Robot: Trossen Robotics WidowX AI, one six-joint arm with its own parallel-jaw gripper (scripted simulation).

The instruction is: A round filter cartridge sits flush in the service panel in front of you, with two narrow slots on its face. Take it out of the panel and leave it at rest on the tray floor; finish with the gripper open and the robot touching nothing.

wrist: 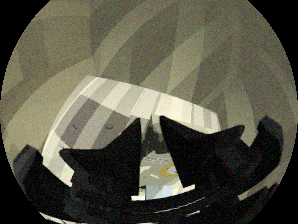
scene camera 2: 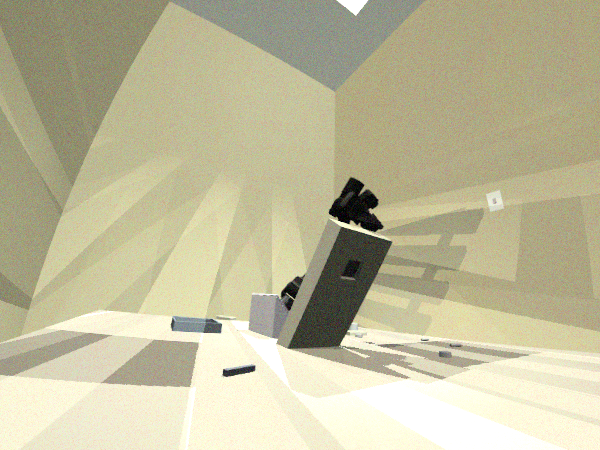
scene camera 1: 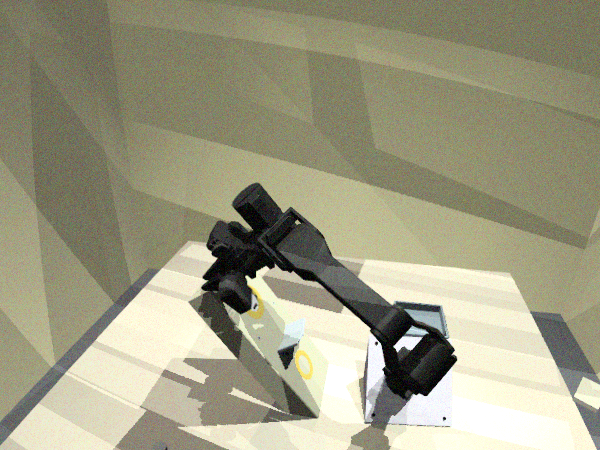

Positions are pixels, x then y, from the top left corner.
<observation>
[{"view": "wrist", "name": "gripper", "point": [149, 120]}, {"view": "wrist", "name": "service panel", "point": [155, 158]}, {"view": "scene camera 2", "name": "gripper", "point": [380, 225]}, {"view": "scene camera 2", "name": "grey-blue tray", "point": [181, 324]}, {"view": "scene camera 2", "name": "service panel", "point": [347, 259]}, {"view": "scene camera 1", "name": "gripper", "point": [203, 283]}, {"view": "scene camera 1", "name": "grey-blue tray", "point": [433, 315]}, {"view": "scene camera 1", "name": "service panel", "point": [253, 337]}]
</observation>
